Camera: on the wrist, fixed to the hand. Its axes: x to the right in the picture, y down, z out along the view.
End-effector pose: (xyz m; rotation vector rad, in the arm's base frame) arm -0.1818 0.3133 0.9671 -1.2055 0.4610 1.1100
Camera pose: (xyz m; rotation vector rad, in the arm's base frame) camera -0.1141 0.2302 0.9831 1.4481 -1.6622 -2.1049
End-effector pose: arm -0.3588 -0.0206 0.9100 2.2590 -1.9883 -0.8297
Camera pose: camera -0.2680 -0.0194 0.9692 0.2878 -2.0788 -0.3329
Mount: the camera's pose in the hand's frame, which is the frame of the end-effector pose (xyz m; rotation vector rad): -0.0188 -0.0625 -0.0865 -0.4755 0.5270 1.5118
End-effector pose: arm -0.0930 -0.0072 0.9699 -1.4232 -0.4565 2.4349
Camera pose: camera -0.0030 0.0532 0.9700 1.5805 -0.1900 -1.2195
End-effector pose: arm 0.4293 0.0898 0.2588 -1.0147 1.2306 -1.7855
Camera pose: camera 0.3515 0.1562 0.2947 0.3403 1.9645 -0.5099
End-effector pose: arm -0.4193 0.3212 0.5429 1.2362 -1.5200 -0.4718
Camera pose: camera -0.3165 0.3397 0.5140 -0.3196 -1.3319 0.4636
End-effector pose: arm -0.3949 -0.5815 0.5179 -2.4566 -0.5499 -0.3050
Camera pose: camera -0.4475 -0.5932 0.6119 -2.3109 1.6720 -0.3976
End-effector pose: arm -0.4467 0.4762 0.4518 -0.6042 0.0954 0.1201
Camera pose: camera -0.4612 0.3742 0.4183 -0.9154 1.0552 1.4800
